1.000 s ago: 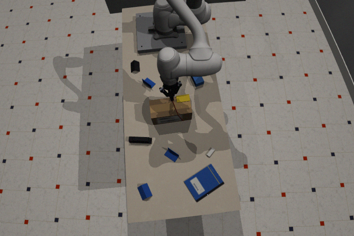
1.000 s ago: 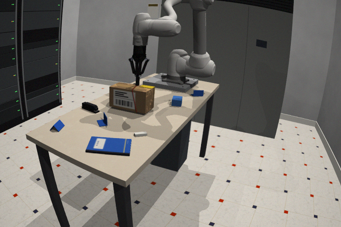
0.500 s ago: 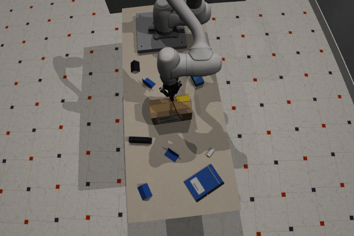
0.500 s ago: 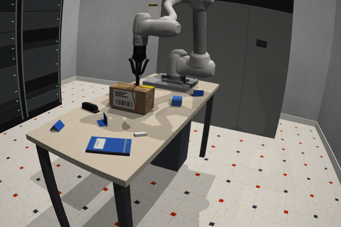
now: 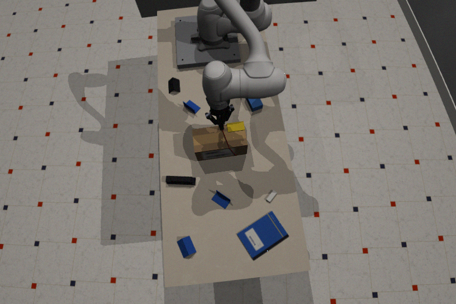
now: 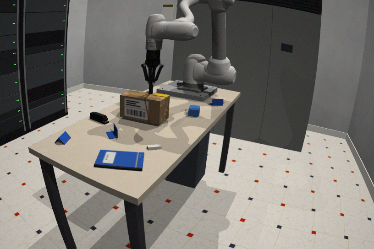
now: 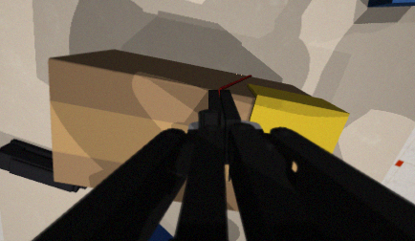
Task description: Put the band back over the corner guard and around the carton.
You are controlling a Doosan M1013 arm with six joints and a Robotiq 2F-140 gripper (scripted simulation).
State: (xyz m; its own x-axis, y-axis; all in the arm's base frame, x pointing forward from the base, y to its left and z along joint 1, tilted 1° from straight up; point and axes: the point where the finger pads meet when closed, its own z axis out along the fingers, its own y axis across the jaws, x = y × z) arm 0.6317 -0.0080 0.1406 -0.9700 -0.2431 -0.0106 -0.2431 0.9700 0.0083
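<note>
My gripper is now 1 cm past the yellow corner guard, 7 cm to the right of it and 4 cm above it. Round my hand: black bar (20 cm ahead, 22 cm to the right, 15 cm below); then blue block (19 cm behind, 19 cm to the left, 15 cm below); then brown carton (5 cm ahead, 1 cm to the right, 10 cm below).
</note>
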